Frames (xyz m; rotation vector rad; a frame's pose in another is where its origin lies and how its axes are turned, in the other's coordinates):
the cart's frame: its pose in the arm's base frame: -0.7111 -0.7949 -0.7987 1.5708 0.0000 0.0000
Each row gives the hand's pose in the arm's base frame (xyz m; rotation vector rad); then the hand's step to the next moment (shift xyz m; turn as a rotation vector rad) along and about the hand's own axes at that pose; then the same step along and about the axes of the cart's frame.
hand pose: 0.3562 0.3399 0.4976 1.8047 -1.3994 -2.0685
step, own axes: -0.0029 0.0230 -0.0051 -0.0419 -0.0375 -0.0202
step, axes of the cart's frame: -0.0062 0.0175 0.0147 0.0479 0.0096 -0.0344
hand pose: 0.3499 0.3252 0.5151 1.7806 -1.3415 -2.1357
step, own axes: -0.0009 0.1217 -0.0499 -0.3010 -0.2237 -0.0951
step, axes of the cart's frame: -0.0151 0.0797 0.1035 0.2822 0.0955 -0.2469
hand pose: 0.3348 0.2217 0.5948 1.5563 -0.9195 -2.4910
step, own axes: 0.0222 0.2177 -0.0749 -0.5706 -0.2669 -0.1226
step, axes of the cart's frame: -0.0026 0.0712 0.2200 0.4473 0.2800 -0.3652
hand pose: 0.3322 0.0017 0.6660 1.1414 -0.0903 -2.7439
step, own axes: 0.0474 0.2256 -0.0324 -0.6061 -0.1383 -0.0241
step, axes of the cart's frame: 0.0198 -0.0289 0.2301 0.4190 0.3897 -0.2441
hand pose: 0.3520 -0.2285 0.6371 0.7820 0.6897 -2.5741
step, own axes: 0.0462 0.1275 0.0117 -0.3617 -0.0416 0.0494
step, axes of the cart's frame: 0.0184 -0.0629 0.1193 0.2426 0.2649 -0.0775
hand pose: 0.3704 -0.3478 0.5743 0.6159 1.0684 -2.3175
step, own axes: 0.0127 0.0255 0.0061 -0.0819 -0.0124 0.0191
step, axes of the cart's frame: 0.0048 -0.0181 0.0224 0.0516 0.0663 -0.0130
